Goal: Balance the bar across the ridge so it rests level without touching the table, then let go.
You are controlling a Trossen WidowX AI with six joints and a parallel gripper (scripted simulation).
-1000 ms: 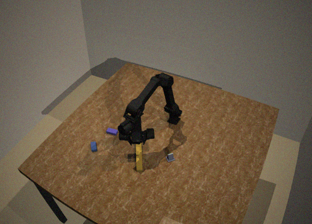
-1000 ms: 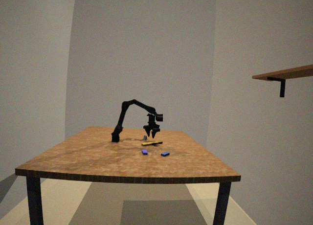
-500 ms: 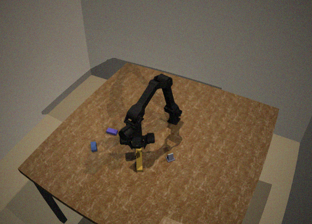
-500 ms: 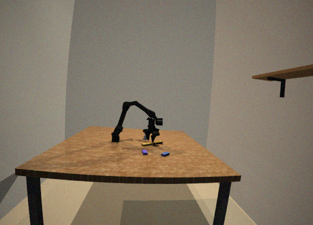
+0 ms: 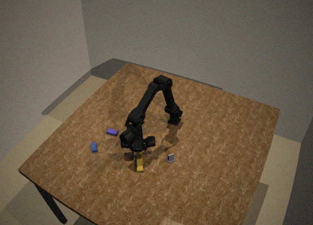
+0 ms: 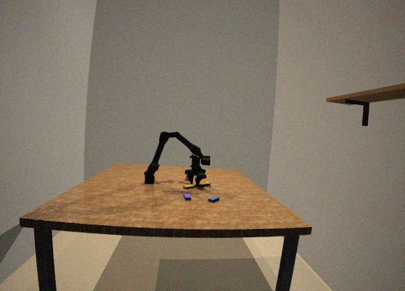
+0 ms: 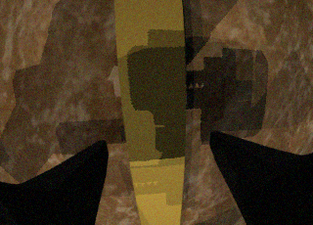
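The yellow bar is 20 mm to the left of my gripper tip and 20 mm ahead of it. The rest, counted from my gripper tip: blue block 250 mm to the right, 100 mm ahead; then purple block 230 mm to the right, 60 mm behind.
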